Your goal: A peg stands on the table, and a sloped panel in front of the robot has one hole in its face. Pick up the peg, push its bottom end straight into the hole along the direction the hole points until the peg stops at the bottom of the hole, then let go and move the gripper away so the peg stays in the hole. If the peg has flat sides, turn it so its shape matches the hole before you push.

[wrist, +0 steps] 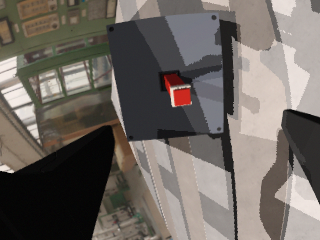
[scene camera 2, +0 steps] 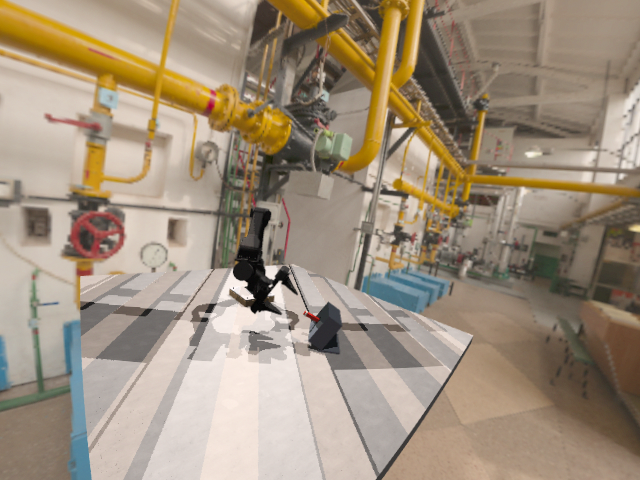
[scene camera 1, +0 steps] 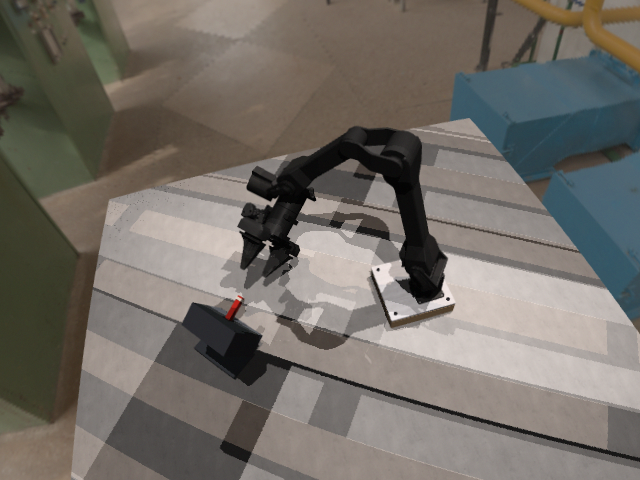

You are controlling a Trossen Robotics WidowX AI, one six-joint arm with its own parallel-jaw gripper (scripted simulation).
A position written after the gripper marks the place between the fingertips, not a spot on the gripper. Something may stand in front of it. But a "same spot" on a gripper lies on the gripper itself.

Scene:
gripper: wrist 202, 126; scene camera 2; scene camera 1
same spot on panel: (wrist: 191, 44) = (scene camera 2: 313, 330)
same spot on gripper: (scene camera 2: 265, 306) = (scene camera 1: 271, 249)

